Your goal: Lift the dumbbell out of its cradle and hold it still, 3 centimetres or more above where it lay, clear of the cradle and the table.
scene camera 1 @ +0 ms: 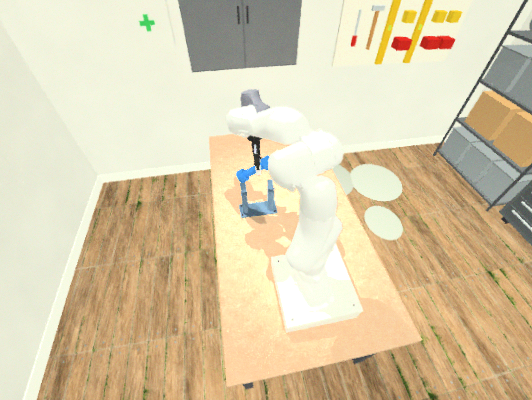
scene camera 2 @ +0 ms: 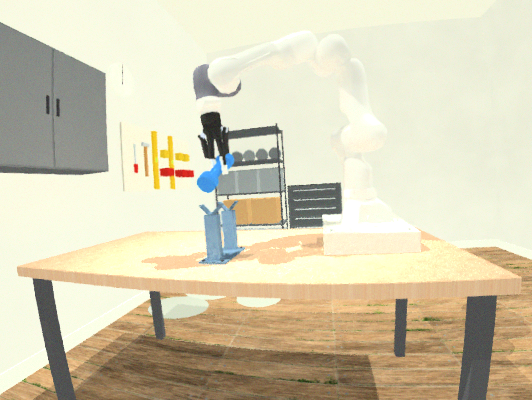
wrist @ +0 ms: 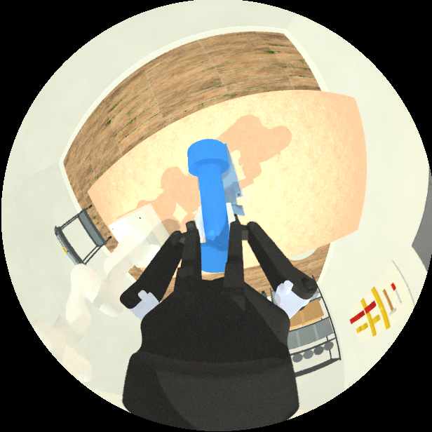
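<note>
Scene camera 2 shows my gripper (scene camera 2: 220,175) and a grey-blue cradle (scene camera 2: 216,254). Scene camera 1 shows the cradle (scene camera 1: 267,207). Visible in the wrist view: a blue dumbbell (wrist: 207,158), my gripper (wrist: 215,211) and the cradle (wrist: 232,190).
</note>
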